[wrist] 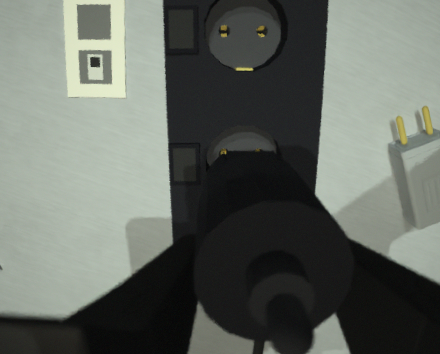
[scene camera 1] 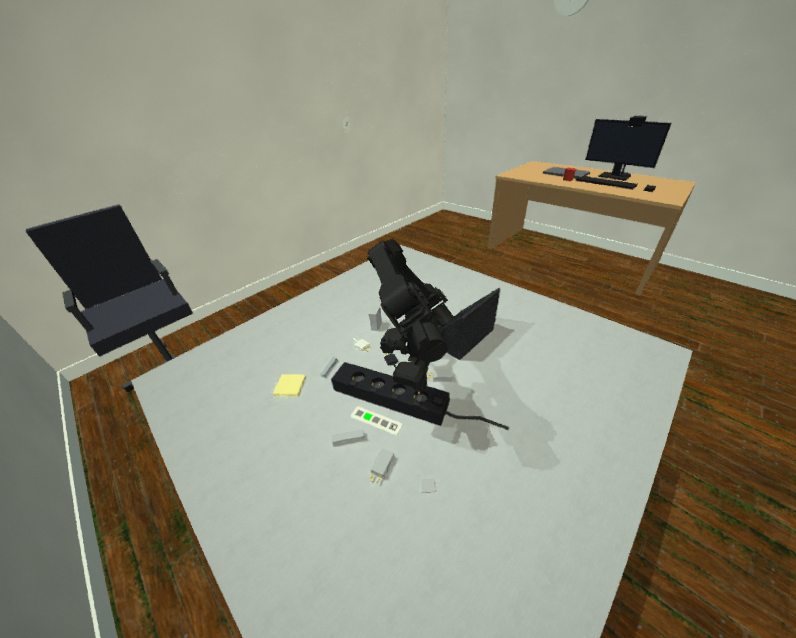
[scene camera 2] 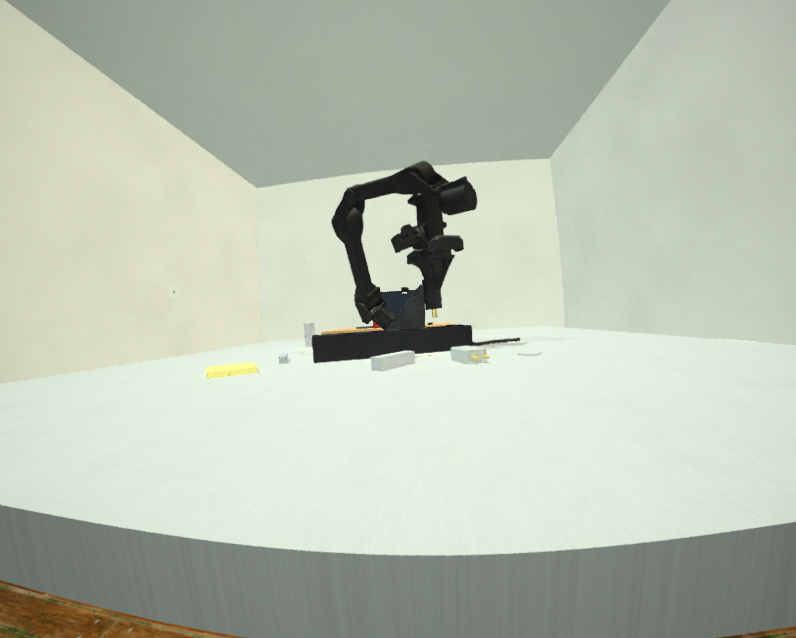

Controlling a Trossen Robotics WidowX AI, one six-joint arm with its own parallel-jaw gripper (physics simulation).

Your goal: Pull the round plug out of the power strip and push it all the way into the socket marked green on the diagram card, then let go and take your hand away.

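Frame: origin at the arm's base, x up, y ahead, z left, level; metres.
Where they show: gripper, fingertip midpoint: (wrist: 262, 248) (scene camera 2: 434, 290); arm's base, link origin: (scene camera 1: 446, 323) (scene camera 2: 391, 324).
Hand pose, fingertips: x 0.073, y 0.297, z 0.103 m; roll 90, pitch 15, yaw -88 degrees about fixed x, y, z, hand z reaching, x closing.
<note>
Things, the pixels of their top centre, and the offset from my fingertips. "spot": a spot on its surface instead.
- black round plug, top centre: (wrist: 281, 312) (scene camera 2: 431, 274) dx +0.036, dy +0.002, dz -0.005 m
- black power strip, top centre: (scene camera 2: 392, 329) (scene camera 1: 388, 385) dx -0.077, dy +0.024, dz -0.095 m
- cable-end socket, surface spot: (wrist: 242, 142) spot: dx -0.097, dy +0.001, dz -0.008 m
- diagram card, top centre: (scene camera 1: 376, 419) dx -0.128, dy +0.105, dz -0.075 m
- second socket, surface spot: (scene camera 1: 378, 383) spot: dx -0.098, dy +0.023, dz -0.134 m
- grey plug, top centre: (wrist: 431, 171) (scene camera 1: 439, 372) dx -0.108, dy -0.120, dz -0.019 m
- grey adapter, top centre: (scene camera 2: 470, 348) (scene camera 1: 380, 464) dx -0.108, dy +0.199, dz +0.024 m
- grey block, top centre: (scene camera 2: 393, 353) (scene camera 1: 347, 435) dx -0.110, dy +0.191, dz -0.093 m
- yellow pad, top centre: (scene camera 2: 230, 366) (scene camera 1: 289, 383) dx -0.119, dy +0.172, dz -0.369 m
My gripper (scene camera 1: 410, 369) (scene camera 2: 432, 297) (wrist: 262, 248) is shut on the black round plug (wrist: 275, 225). The plug is out of the black power strip (scene camera 1: 345, 392) (scene camera 2: 392, 342) (wrist: 250, 100); in scene camera 2 its gold pins (scene camera 2: 434, 313) point down a little above the strip's top. It hangs near the cable-end socket (wrist: 242, 142), which shows partly behind it in the wrist view. The diagram card (scene camera 1: 372, 418) (wrist: 120, 75) lies beside the strip. Its green square (scene camera 1: 368, 416) is second from the far-left end, matching the second socket (scene camera 1: 378, 383) from that end.
A grey plug (scene camera 1: 442, 374) (wrist: 420, 175) lies behind the strip. A grey adapter (scene camera 1: 382, 463) (scene camera 2: 468, 354), a grey block (scene camera 1: 348, 437) (scene camera 2: 392, 360) and a yellow pad (scene camera 1: 289, 384) (scene camera 2: 231, 370) lie around it. A dark upright panel (scene camera 1: 473, 323) stands by the arm.
</note>
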